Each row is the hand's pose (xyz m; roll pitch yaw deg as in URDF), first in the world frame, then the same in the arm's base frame.
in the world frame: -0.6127 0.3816 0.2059 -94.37 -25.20 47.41
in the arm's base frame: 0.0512 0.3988 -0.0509 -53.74 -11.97 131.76
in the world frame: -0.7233 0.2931 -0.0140 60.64 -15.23 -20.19
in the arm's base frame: 0.1021 0.1809 -0.1864 68.48 24.57 78.38
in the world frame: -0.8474 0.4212 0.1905 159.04 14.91 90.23
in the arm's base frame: 0.0612 0.2004 0.0812 -166.95 -7.57 -169.59
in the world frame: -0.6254 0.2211 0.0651 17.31 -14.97 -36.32
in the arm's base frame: 0.1688 0.3083 -0.2049 13.62 25.40 61.22
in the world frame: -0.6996 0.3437 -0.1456 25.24 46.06 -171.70
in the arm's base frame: 0.0155 0.1202 -0.2825 0.30 11.50 -86.53
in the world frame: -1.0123 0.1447 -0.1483 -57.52 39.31 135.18
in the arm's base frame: 0.2705 -0.1276 -0.1777 -48.71 -0.40 -123.80
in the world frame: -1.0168 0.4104 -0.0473 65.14 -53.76 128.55
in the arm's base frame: 0.0473 -0.0771 -0.0090 165.79 -76.77 130.10
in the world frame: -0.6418 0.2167 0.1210 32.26 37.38 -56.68
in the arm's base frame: 0.1909 0.3286 -0.1548 -16.18 68.06 0.49
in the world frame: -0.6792 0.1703 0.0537 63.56 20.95 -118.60
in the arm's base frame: 0.2255 0.2595 -0.2007 20.69 17.41 -35.41
